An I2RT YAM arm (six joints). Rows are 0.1 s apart.
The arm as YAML. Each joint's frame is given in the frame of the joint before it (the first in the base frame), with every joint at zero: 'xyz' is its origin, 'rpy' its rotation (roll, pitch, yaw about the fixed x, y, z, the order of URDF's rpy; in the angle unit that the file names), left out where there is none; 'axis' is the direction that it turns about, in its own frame. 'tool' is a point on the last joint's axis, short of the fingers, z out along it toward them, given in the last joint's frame.
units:
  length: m
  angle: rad
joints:
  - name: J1
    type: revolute
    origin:
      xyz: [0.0, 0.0, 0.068]
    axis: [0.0, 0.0, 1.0]
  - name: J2
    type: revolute
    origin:
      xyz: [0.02, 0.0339, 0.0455]
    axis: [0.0, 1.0, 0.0]
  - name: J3
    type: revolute
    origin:
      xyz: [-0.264, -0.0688, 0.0]
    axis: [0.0, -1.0, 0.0]
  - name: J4
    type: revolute
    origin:
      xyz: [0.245, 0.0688, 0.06]
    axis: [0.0, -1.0, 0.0]
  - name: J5
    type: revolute
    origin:
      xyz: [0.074, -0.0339, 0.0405]
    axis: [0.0, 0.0, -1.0]
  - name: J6
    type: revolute
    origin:
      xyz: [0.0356, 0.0, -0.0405]
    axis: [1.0, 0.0, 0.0]
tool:
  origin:
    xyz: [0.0, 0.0, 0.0]
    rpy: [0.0, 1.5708, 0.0]
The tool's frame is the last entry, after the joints.
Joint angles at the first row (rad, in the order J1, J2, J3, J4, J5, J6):
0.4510 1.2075 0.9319 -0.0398 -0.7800 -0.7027
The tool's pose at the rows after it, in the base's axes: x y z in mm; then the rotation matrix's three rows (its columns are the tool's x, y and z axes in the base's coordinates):
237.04 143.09 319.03; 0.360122 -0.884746 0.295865; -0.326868 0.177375 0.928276; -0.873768 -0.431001 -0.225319
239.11 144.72 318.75; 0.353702 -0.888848 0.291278; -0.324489 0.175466 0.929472; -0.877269 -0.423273 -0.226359
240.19 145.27 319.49; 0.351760 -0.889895 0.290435; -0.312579 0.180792 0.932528; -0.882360 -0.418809 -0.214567
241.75 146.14 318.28; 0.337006 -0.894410 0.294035; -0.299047 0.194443 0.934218; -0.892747 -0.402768 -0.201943
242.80 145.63 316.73; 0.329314 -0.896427 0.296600; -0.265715 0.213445 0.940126; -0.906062 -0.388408 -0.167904
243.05 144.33 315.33; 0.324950 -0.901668 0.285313; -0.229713 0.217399 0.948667; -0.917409 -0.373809 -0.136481
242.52 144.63 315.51; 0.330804 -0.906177 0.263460; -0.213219 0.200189 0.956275; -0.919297 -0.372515 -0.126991
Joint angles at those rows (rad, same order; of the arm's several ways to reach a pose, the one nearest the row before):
0.4522 1.2216 0.9378 -0.0399 -0.7834 -0.6907
0.4540 1.2329 0.9449 -0.0381 -0.7860 -0.6844
0.4537 1.2364 0.9440 -0.0176 -0.7908 -0.6671
0.4541 1.2421 0.9359 0.0152 -0.7903 -0.6336
0.4499 1.2425 0.9116 0.0874 -0.8003 -0.5814
0.4432 1.2416 0.8892 0.1499 -0.8252 -0.5367
0.4429 1.2425 0.8865 0.1624 -0.8497 -0.5312

